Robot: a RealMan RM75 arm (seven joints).
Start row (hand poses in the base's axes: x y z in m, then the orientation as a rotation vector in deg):
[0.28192 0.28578 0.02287 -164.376 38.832 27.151]
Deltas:
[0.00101 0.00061 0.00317 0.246 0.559 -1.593]
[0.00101 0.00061 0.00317 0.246 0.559 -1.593]
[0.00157 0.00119 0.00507 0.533 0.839 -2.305]
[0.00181 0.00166 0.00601 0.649 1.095 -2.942]
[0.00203 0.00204 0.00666 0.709 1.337 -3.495]
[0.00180 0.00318 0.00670 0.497 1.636 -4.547]
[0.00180 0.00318 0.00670 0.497 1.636 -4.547]
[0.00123 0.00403 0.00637 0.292 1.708 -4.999]
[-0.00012 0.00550 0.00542 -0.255 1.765 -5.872]
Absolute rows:
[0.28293 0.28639 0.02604 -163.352 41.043 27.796]
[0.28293 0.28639 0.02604 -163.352 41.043 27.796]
[0.28349 0.28697 0.02794 -162.719 41.952 28.160]
[0.28373 0.28744 0.02888 -162.278 42.825 28.465]
[0.28395 0.28782 0.02953 -161.927 43.602 28.749]
[0.28372 0.28896 0.02957 -161.559 45.199 28.989]
[0.28372 0.28896 0.02957 -161.559 45.199 28.989]
[0.28315 0.28981 0.02924 -161.505 45.928 28.986]
[0.28180 0.29128 0.02829 -161.535 47.395 28.831]

